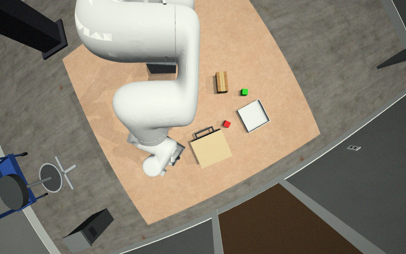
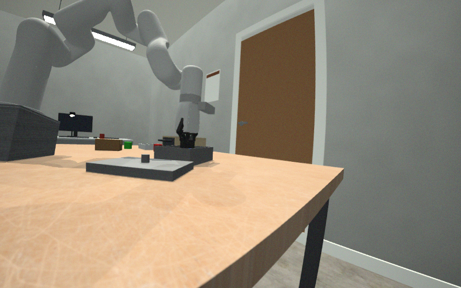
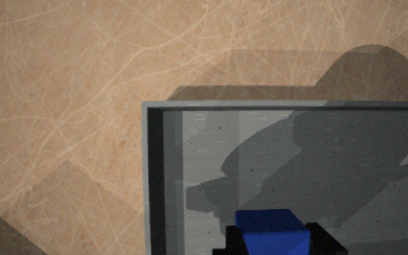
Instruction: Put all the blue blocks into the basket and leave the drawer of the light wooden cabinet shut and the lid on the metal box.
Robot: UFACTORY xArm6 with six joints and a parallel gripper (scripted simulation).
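My gripper is now 1 cm past the metal box, 3 cm to the left of it and 2 cm above it. Also, from my hand: light wooden cabinet (6 cm ahead, 21 cm to the left, 1 cm below); small brown box (25 cm behind, 40 cm to the left, 1 cm below); red block (2 cm behind, 34 cm to the left, 3 cm below).
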